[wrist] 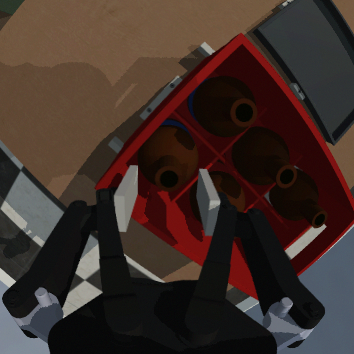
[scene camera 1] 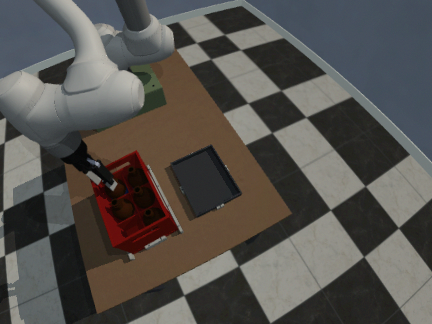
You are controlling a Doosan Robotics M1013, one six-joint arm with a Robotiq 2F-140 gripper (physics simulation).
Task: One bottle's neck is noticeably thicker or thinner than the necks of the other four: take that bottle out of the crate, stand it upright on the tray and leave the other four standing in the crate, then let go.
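Places are measured from the arm's base along level axes (x ahead, y left, z up), in millimetres.
Where they show: gripper, fingertip midpoint: (wrist: 167,180) (scene camera 1: 106,184).
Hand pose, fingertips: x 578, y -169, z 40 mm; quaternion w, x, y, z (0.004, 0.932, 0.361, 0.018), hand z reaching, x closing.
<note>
Each offset is from my fingertips to the top centre of the thing. "pt": to the spot under its first point. Level surfaces: height alone.
The red crate (scene camera 1: 165,230) (wrist: 280,95) holds five brown bottles standing in separate cells: one at the back {pt dx +10, dy +101, dz -13 mm} (scene camera 1: 135,175) (wrist: 220,97), one near the fingers (scene camera 1: 117,188) (wrist: 165,150), one in the middle (scene camera 1: 143,196) (wrist: 257,152), one partly behind a finger (scene camera 1: 121,208) (wrist: 227,187), one at the front right (scene camera 1: 152,216) (wrist: 292,195). That last bottle's rim looks smallest in the wrist view, where it is also farthest off. My gripper (scene camera 1: 103,181) (wrist: 167,180) is partly open with nothing between its pads, which stand beside the near bottle's neck. The dark tray {pt dx +95, dy +325, dz -143 mm} (scene camera 1: 205,182) (wrist: 310,60) holds no bottle.
A green block with a round recess (scene camera 1: 156,96) stands at the back of the brown table {dz -149 mm} (scene camera 1: 250,205). Pale rail pieces {pt dx +64, dy +156, dz -120 mm} (scene camera 1: 162,192) run along the crate's outer side. The crate's high walls and dividers surround the bottles.
</note>
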